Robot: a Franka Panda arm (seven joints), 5 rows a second.
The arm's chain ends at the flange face. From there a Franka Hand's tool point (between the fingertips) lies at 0.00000 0.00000 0.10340 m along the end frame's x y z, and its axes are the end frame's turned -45 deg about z.
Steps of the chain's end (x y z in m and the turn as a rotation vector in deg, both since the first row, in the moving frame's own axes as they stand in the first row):
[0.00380 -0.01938 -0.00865 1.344 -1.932 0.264]
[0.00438 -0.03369 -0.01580 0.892 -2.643 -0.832]
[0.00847 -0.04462 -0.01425 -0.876 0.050 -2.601]
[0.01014 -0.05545 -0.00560 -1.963 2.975 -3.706]
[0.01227 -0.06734 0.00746 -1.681 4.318 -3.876]
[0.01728 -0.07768 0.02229 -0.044 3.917 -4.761]
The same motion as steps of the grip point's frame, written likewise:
[0.01565 -0.01520 -0.00874 2.316 -0.416 0.264]
[0.02465 -0.02522 -0.01592 2.500 -1.238 -0.832]
[0.03651 -0.02436 -0.01426 -0.655 -0.584 -2.601]
[0.04787 -0.02579 -0.00580 -3.492 0.716 -3.706]
[0.05991 -0.03141 0.00712 -4.242 1.865 -3.876]
[0.07229 -0.03787 0.02205 -2.801 2.739 -4.761]

